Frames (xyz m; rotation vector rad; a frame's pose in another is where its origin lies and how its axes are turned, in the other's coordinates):
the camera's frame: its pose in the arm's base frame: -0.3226 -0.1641 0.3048 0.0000 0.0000 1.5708
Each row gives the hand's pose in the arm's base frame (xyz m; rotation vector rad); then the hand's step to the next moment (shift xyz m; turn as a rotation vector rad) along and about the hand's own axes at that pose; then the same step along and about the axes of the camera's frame.
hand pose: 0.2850 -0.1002 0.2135 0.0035 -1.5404 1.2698
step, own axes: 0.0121 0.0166 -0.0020 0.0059 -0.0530 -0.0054
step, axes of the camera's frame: 0.0155 0.0132 -0.0033 -0.0155 -0.0322 0.0400
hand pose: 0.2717 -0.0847 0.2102 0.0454 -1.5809 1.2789
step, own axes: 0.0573 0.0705 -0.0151 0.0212 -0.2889 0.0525
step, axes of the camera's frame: 0.0719 0.0568 -0.0093 -0.1502 -0.1249 0.2203
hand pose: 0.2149 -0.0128 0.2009 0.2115 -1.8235 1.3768
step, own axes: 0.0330 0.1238 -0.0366 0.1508 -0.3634 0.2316
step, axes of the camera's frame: 0.0903 0.0737 -0.0646 -0.2909 0.0067 0.3518
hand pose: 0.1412 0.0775 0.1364 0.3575 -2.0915 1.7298
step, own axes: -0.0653 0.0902 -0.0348 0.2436 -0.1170 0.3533
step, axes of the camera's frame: 0.0484 -0.0232 -0.1036 -0.3552 0.2147 0.1601
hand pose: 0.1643 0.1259 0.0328 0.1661 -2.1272 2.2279
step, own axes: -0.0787 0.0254 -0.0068 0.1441 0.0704 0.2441
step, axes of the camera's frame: 0.0082 -0.0749 -0.0347 -0.2519 0.1417 -0.0423
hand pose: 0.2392 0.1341 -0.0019 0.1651 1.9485 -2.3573
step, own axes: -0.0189 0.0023 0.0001 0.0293 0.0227 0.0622
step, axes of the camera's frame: -0.0007 -0.0190 0.0003 -0.0651 0.0281 -0.0144
